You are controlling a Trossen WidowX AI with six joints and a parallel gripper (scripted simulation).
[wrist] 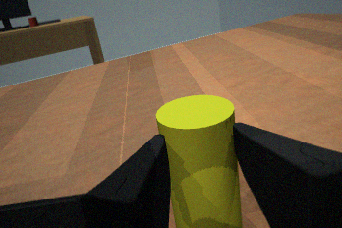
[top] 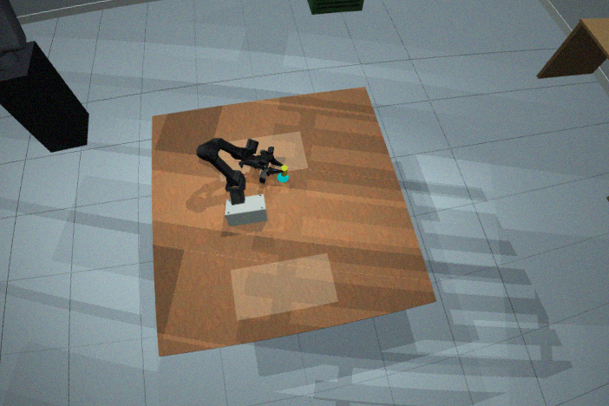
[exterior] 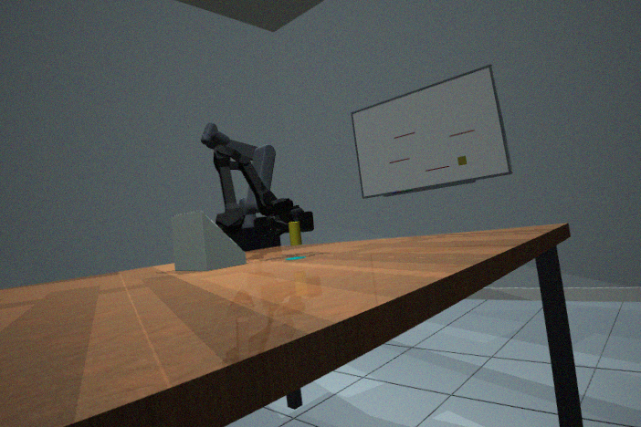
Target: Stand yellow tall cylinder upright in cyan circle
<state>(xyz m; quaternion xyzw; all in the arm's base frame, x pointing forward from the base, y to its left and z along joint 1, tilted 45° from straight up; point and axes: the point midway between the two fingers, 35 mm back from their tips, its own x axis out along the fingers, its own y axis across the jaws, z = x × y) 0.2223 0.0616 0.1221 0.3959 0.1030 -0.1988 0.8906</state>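
Right now the cyan circle is 90 mm below my gripper tip. The rest, counted from my gripper tip: yellow cylinder (20 mm below).
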